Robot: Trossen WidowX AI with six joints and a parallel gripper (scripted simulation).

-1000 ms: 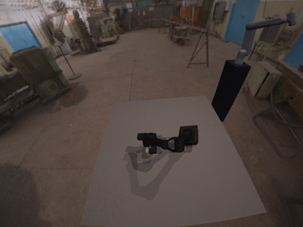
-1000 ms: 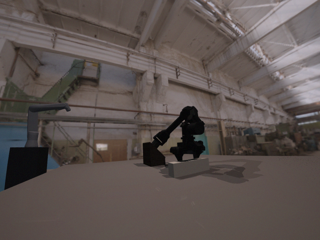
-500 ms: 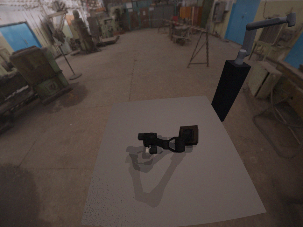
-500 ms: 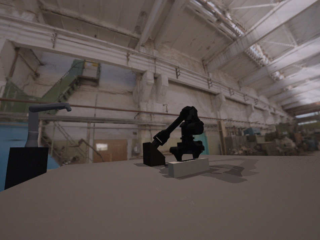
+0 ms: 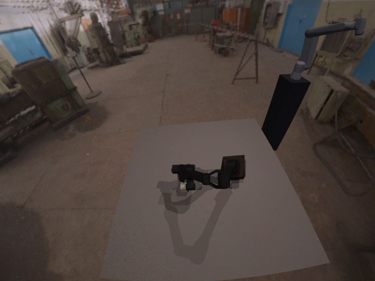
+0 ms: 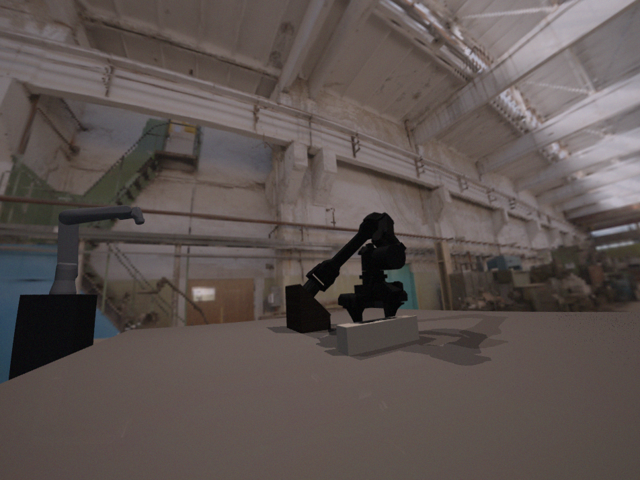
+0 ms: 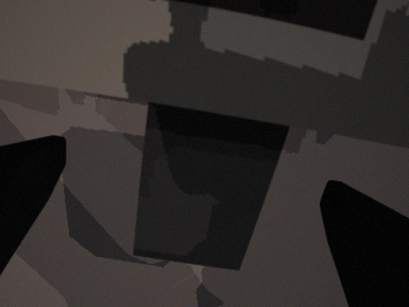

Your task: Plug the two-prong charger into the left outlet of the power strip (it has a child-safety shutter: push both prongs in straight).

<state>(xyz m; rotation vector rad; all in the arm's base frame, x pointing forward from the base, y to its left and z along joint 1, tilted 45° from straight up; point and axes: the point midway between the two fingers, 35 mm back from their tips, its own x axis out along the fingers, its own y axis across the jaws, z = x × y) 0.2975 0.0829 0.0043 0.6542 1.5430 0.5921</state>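
Right now my gripper tip is 30 mm short of the black two-prong charger and 10 mm below it.
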